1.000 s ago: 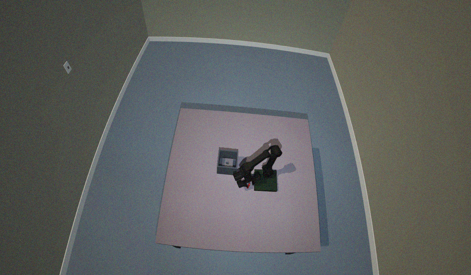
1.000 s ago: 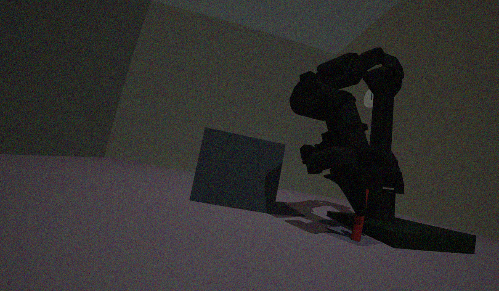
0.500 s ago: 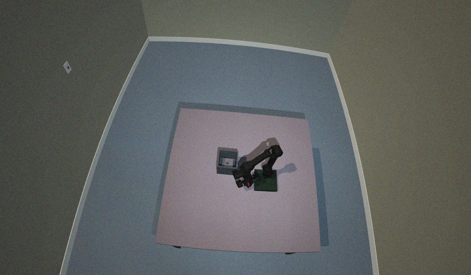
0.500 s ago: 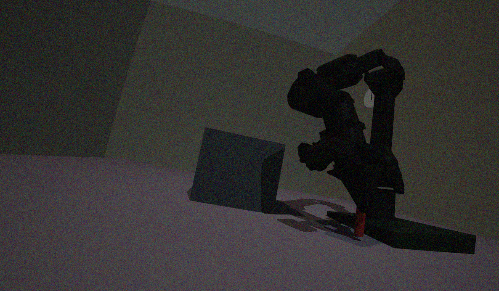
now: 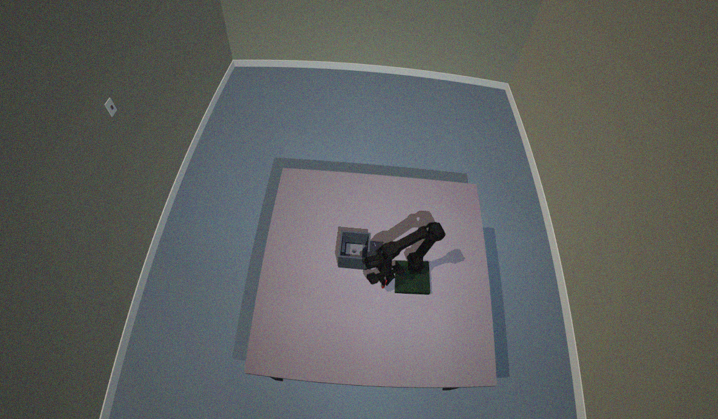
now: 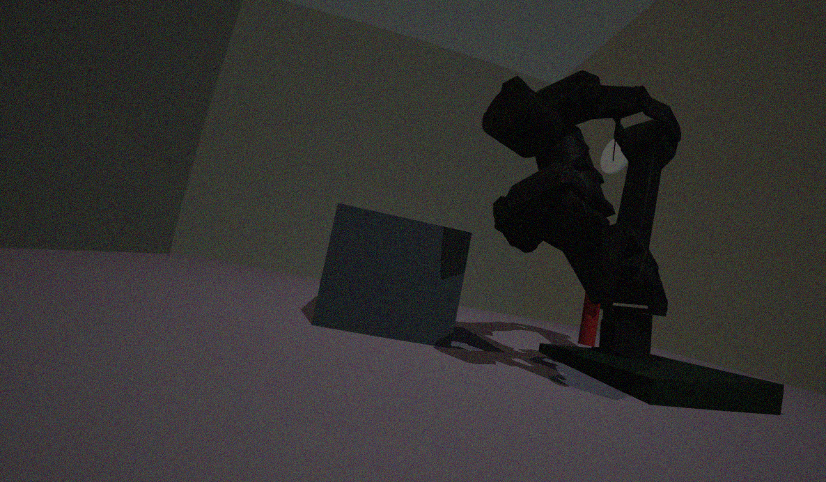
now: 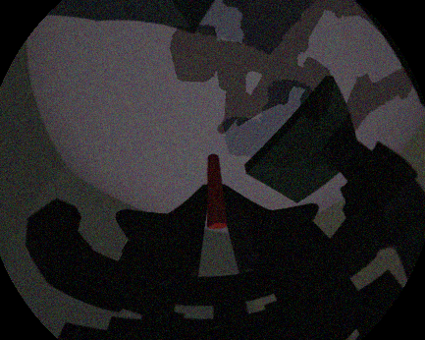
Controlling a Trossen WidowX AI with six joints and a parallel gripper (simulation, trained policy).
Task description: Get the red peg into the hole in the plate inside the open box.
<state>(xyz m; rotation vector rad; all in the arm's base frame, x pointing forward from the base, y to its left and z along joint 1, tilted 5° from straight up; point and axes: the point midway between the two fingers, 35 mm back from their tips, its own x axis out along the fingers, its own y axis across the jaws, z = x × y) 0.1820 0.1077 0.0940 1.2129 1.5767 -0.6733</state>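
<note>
The plate is 220 mm to the right of my gripper tip, 150 mm ahead of it and 40 mm below it. The rest, counted from my gripper tip: red peg: 10 mm to the right.
</note>
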